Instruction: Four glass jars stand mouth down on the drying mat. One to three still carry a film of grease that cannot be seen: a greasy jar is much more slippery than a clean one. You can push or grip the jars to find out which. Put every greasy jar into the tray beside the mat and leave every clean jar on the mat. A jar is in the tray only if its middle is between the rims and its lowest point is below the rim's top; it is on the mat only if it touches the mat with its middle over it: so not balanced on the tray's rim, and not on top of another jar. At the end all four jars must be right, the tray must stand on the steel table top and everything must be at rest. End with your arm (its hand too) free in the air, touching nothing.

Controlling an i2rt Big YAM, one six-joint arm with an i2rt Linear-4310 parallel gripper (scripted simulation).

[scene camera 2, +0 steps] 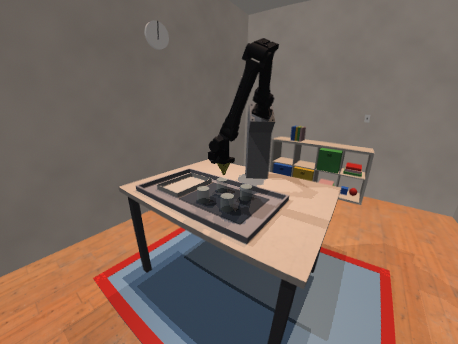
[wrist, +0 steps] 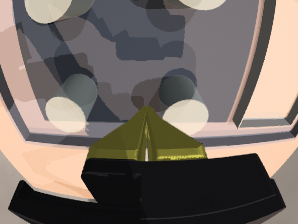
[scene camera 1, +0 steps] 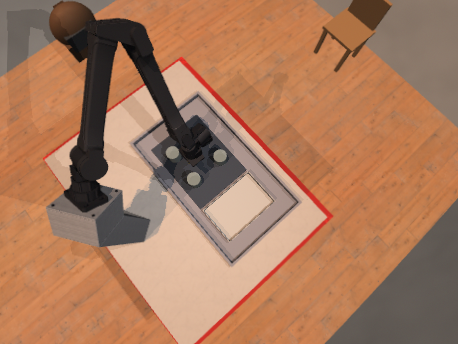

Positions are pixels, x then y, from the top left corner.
Scene:
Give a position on a dark drying mat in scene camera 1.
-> At 215,179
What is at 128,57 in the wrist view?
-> A dark drying mat.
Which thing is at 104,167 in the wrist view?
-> My gripper.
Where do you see a dark drying mat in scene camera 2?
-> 242,210

